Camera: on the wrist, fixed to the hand. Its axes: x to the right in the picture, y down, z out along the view.
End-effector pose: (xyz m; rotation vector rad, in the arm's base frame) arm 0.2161 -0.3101 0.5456 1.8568 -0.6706 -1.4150
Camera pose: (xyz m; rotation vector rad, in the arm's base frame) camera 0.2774 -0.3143 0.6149 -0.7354 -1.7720 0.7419
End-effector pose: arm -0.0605 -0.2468 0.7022 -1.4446 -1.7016 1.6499
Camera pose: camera 0.0283 -0.2411 0.6767 1.2636 -1.1742 -0.4839
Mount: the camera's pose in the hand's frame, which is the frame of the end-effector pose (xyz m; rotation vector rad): -0.0220 0.0574 -0.0692 -0.0193 0.2166 -3.0998
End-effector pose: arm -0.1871 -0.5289 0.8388 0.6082 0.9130 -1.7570
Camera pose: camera -0.1269 -0.4717 0.7980 0.7144 -0.6538 1.0977
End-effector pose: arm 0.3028 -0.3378 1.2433 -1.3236 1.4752 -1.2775
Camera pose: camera 0.2275 -0.3058 1.1999 1.3167 1.1376 1.0046
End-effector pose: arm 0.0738 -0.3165 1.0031 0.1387 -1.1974 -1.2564
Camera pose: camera 0.1661 -0.3122 0.9971 -1.3530 -0.2419 1.5732
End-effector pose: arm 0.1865 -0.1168 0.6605 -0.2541 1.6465 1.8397
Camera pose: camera 0.1517 -0.1895 0.7060 -1.5350 -0.1531 -0.7101
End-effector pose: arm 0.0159 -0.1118 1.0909 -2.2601 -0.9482 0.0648
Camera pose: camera 0.0551 -0.1945 1.1050 1.0483 -2.5818 -1.2163
